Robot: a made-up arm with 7 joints.
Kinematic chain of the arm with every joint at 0, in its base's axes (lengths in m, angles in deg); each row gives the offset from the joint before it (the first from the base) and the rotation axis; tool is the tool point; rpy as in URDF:
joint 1: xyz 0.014 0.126 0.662 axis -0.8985 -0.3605 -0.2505
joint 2: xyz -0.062 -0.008 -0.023 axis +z
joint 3: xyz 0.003 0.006 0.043 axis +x
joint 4: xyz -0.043 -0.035 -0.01 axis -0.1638 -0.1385 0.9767
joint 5: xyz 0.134 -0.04 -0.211 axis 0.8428 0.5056 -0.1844
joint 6: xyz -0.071 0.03 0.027 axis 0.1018 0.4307 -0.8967
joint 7: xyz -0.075 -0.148 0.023 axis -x
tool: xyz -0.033 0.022 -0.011 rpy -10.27 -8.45 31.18
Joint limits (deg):
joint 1: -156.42..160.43
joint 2: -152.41..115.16
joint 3: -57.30..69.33
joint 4: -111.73..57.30
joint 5: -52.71..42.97
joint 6: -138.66..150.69
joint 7: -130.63..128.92
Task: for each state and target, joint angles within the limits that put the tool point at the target. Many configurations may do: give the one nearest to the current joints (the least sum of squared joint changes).
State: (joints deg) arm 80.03 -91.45 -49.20 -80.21 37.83 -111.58 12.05
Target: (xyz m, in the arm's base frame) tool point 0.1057 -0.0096 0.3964
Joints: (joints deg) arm 94.93 -121.03 -23.04 -111.04 10.86 -100.76 3.38
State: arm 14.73 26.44 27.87 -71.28 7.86 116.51 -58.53
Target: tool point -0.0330 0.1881 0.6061
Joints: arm 16.08 25.07 30.25 -71.12 -11.80 115.82 -56.50
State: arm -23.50 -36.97 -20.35 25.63 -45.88 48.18 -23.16
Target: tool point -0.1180 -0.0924 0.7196
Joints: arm -1.45 -14.09 -55.63 50.85 -18.94 30.70 -29.54
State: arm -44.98 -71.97 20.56 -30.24 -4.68 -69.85 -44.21
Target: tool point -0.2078 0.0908 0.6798
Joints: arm -67.30 -93.42 -6.85 -30.82 -51.45 -77.48 -57.01
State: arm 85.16 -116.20 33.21 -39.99 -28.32 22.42 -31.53
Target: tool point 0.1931 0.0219 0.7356
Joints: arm 93.87 -124.08 46.86 -43.47 -52.53 34.64 -26.44
